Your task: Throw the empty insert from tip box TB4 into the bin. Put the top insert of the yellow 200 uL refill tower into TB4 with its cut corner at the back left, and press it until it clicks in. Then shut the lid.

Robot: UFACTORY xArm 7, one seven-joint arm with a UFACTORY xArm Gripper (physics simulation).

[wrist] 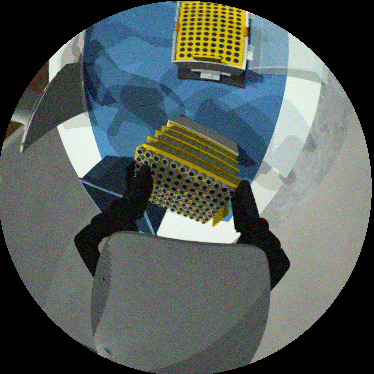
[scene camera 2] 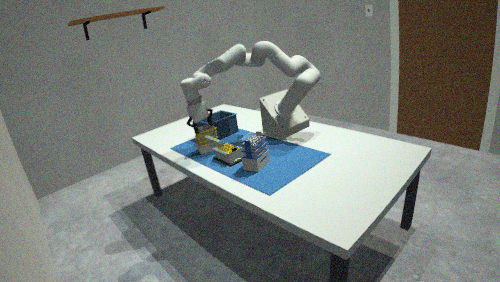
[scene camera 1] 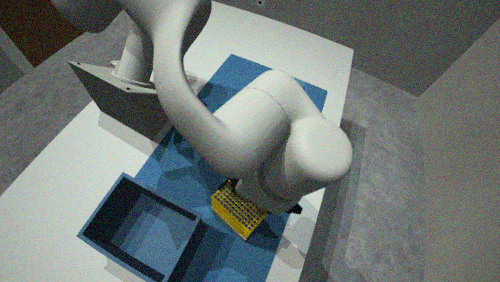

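TB4 (scene camera 2: 228, 156) (wrist: 212, 66) is a low white box on the blue mat, with a yellow insert (wrist: 211, 35) in it whose holes look dark. Its pale, see-through lid (wrist: 275, 50) stands open at the right in the wrist view. The yellow refill tower (scene camera 1: 230, 217) (scene camera 2: 206, 137) stands near the bin, its stacked inserts turned at an angle in the wrist view, with the top insert (wrist: 185, 175) full of tips. My gripper (scene camera 2: 201, 125) (wrist: 194, 182) is open and empty, one finger at each side of the tower's top. In scene camera 1 the arm hides TB4.
The dark blue open bin (scene camera 1: 112, 207) (scene camera 2: 227, 125) (wrist: 107, 172) stands close beside the yellow tower. A blue refill tower (scene camera 2: 256, 152) on a pale base stands on the mat (scene camera 2: 295, 160) beside TB4. The arm's tilted base plate (scene camera 1: 120, 100) (scene camera 2: 272, 117) rises at the table's far side.
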